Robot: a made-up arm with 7 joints.
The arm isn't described. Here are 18 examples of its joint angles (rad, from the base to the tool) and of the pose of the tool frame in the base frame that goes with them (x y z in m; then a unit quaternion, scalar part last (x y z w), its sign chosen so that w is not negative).
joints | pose
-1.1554 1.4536 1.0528 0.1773 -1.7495 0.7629 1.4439 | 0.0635 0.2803 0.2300 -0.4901 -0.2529 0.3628 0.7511
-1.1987 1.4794 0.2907 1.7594 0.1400 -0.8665 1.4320 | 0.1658 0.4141 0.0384 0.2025 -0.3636 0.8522 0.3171
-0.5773 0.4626 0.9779 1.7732 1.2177 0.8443 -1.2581 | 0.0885 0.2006 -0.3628 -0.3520 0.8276 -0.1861 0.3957
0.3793 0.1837 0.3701 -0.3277 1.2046 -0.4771 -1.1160 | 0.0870 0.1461 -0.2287 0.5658 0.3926 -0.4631 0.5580
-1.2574 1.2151 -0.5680 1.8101 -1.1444 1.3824 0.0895 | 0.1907 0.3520 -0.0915 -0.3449 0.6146 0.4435 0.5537
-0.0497 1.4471 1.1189 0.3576 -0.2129 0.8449 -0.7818 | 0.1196 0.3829 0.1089 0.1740 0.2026 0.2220 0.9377
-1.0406 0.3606 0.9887 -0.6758 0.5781 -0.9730 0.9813 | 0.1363 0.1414 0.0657 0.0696 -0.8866 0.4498 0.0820
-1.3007 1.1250 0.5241 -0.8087 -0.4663 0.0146 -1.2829 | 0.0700 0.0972 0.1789 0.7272 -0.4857 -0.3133 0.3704
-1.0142 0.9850 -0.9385 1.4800 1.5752 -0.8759 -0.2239 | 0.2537 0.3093 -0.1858 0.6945 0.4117 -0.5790 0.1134
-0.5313 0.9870 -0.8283 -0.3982 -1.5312 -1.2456 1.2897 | 0.2216 0.0751 -0.1192 -0.5410 0.0162 0.3604 0.7597
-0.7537 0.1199 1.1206 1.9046 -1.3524 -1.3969 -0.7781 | 0.1306 0.0657 -0.3591 -0.2623 -0.0265 0.6384 0.7231
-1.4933 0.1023 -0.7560 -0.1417 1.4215 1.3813 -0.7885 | 0.2399 -0.1332 0.0773 0.5216 -0.1356 0.0646 0.8399
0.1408 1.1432 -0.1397 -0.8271 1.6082 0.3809 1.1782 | 0.1511 0.1004 -0.0891 0.5896 -0.7341 0.2133 0.2605
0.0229 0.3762 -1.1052 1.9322 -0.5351 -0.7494 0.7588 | -0.0934 0.2212 -0.3566 0.5635 0.4402 0.1094 0.6904
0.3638 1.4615 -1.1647 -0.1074 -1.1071 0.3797 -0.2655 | -0.0926 0.2219 -0.2369 -0.0459 0.8514 -0.2342 0.4671
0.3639 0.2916 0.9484 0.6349 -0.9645 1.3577 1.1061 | -0.0998 0.2301 -0.3111 -0.2029 0.7983 0.5352 0.1873
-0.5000 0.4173 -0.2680 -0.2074 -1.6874 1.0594 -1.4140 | 0.2327 -0.0108 -0.1550 -0.5311 0.0724 -0.8295 0.1571
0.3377 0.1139 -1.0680 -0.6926 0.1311 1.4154 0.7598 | 0.0006 -0.1015 -0.2058 0.3117 0.4613 -0.1295 0.8205
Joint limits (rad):
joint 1: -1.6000..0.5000
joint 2: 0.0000..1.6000
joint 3: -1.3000..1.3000
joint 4: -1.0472..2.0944
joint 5: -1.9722..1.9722
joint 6: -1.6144..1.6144
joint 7: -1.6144..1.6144
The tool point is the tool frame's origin. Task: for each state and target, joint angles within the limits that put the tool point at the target. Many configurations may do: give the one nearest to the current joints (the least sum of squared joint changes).
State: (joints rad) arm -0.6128 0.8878 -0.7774 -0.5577 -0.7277 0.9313 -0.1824
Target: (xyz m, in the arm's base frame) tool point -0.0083 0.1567 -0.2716
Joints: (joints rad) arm -0.0077 1.2330 -1.1705 -0.2927 -0.7507 1.0488 -0.1824
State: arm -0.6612 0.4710 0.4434 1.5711 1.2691 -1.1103 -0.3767
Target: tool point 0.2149 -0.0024 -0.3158
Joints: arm -0.8288 0.1161 0.4505 1.7828 1.3439 -1.4841 -0.3767
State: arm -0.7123 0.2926 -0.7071 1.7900 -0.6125 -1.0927 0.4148
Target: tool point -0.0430 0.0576 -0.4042
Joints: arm -0.0960 0.0000 -0.7047 1.8396 -0.5375 -1.0271 0.4148
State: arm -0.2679 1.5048 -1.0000 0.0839 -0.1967 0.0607 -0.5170
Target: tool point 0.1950 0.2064 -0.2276
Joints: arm -0.4034 1.3184 -0.9588 0.0989 -0.1960 0.0626 -0.5170
